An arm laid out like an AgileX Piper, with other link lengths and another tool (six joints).
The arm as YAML. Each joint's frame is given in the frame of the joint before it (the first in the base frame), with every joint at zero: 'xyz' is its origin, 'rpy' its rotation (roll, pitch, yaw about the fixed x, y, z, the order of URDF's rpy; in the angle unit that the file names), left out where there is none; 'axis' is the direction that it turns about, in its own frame. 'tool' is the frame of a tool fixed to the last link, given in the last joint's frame.
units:
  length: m
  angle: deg
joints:
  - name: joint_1
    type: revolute
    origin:
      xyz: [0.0, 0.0, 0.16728]
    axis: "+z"
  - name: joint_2
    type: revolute
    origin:
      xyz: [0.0, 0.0, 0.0]
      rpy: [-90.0, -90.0, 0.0]
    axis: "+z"
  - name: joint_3
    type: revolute
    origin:
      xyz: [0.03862, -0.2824, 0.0]
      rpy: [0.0, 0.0, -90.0]
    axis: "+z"
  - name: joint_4
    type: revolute
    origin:
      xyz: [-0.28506, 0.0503, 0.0]
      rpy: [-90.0, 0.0, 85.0]
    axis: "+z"
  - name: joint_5
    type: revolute
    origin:
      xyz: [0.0, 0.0, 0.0]
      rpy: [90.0, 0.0, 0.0]
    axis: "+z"
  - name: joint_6
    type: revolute
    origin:
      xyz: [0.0, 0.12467, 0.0]
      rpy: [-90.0, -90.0, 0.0]
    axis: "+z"
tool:
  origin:
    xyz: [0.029, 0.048, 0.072]
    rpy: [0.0, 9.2, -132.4]
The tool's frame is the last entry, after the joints.
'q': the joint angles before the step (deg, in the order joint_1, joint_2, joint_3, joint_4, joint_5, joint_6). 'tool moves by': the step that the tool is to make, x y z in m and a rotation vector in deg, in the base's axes. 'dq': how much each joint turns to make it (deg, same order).
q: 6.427, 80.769, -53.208, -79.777, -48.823, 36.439
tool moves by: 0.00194, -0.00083, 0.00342, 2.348, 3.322, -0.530
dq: -0.001, -0.001, 0.000, 0.000, -0.001, 4.103
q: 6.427, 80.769, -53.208, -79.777, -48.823, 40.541
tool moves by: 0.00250, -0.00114, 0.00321, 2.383, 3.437, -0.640
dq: -0.001, 0.000, 0.000, -0.001, 0.101, 4.231
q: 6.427, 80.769, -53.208, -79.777, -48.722, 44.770
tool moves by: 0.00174, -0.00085, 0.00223, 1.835, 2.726, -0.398
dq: 0.000, -0.001, 0.001, -0.115, 0.000, 3.385
